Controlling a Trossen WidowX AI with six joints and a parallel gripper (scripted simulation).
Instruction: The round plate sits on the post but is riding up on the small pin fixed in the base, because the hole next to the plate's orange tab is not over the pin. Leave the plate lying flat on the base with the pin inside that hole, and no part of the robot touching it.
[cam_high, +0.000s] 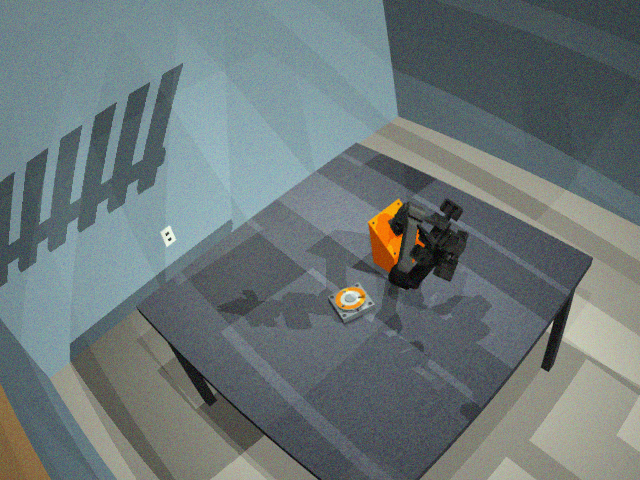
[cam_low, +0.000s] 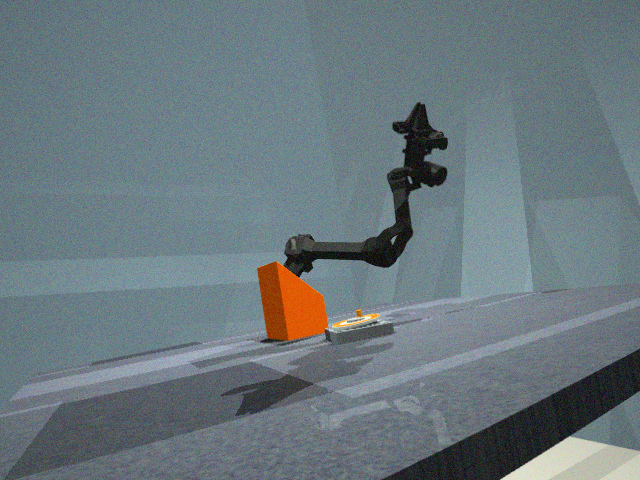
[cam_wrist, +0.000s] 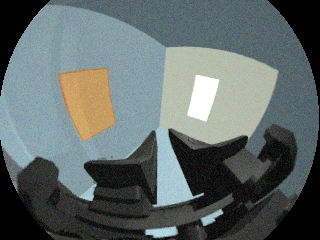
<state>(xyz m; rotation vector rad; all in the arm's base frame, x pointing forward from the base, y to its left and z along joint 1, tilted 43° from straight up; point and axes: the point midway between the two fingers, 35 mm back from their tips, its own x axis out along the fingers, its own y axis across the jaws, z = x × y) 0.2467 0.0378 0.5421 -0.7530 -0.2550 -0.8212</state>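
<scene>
My gripper tip is now 550 mm above the base, 330 mm to the left of it and 50 mm short of it.
</scene>
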